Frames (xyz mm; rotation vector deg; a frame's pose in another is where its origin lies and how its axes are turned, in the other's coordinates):
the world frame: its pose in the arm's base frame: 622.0 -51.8 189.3 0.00 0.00 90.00
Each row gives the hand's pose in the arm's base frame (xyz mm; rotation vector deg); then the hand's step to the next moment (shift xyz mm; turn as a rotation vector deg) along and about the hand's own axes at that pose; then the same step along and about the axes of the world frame.
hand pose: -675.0 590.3 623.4 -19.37 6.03 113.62
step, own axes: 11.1 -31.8 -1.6 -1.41 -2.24 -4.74
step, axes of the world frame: 22.9 -24.7 -2.2 -1.35 -3.46 -3.96
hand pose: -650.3 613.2 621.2 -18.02 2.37 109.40
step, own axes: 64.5 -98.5 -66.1 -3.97 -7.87 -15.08
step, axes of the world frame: 82.3 -83.6 -66.9 -3.56 -11.54 -12.62
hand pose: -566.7 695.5 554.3 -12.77 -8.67 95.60
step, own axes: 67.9 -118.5 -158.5 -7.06 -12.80 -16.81
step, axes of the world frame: 75.4 -145.0 -130.6 -6.14 -17.02 -12.99
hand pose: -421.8 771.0 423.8 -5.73 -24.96 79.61
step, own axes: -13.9 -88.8 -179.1 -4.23 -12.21 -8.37
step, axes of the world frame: 2.8 -144.3 -139.0 -4.86 -13.81 -4.77
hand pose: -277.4 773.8 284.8 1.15 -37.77 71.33
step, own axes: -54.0 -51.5 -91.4 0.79 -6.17 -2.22
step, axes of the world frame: -31.6 -77.7 -83.0 -0.64 -6.54 0.61
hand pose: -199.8 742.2 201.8 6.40 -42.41 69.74
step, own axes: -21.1 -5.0 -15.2 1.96 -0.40 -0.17
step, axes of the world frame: -12.0 -8.2 -22.1 1.51 -0.72 1.11
